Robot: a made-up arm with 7 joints.
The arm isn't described. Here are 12 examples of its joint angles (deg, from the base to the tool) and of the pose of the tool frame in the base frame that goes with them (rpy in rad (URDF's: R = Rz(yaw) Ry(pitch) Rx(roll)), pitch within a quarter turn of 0, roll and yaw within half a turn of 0; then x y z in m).
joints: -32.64 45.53 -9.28 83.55 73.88 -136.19 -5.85
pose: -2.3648 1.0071 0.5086 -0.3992 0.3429 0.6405
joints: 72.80 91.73 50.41 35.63 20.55 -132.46 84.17
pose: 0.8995 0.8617 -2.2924 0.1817 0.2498 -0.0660
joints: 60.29 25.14 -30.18 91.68 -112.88 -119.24 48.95
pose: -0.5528 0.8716 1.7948 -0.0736 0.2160 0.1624
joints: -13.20 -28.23 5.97 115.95 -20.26 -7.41 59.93
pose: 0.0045 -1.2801 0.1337 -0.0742 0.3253 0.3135
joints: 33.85 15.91 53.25 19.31 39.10 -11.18 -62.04
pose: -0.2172 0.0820 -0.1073 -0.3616 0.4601 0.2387
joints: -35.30 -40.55 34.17 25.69 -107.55 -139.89 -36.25
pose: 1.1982 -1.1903 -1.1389 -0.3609 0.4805 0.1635
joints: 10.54 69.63 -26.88 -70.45 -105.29 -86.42 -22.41
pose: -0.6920 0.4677 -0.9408 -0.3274 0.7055 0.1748
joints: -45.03 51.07 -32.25 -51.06 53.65 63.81 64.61
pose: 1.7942 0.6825 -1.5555 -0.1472 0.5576 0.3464
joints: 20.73 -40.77 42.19 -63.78 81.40 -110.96 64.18
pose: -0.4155 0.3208 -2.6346 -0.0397 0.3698 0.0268
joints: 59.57 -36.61 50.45 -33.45 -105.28 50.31 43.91
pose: 2.7360 -0.5555 -0.6862 -0.1030 0.4865 0.2485
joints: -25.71 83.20 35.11 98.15 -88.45 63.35 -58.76
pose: -0.5354 -0.3501 -1.0865 -0.5311 0.6531 0.4209
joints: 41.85 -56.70 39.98 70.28 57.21 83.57 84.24
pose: 0.1694 -0.0141 -2.6144 -0.2052 0.2899 0.0831
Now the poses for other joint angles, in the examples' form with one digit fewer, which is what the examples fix.
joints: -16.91 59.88 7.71 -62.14 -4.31 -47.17 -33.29
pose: -0.685 -0.260 0.096 -0.471 0.511 0.180
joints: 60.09 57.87 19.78 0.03 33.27 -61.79 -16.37
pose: -1.313 -1.162 -0.524 -0.104 0.398 -0.120
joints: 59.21 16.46 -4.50 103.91 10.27 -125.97 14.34
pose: -2.833 -1.213 -0.747 -0.364 0.452 0.037
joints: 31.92 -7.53 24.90 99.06 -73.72 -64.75 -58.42
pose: -2.385 -0.135 -2.093 -0.126 0.493 0.156
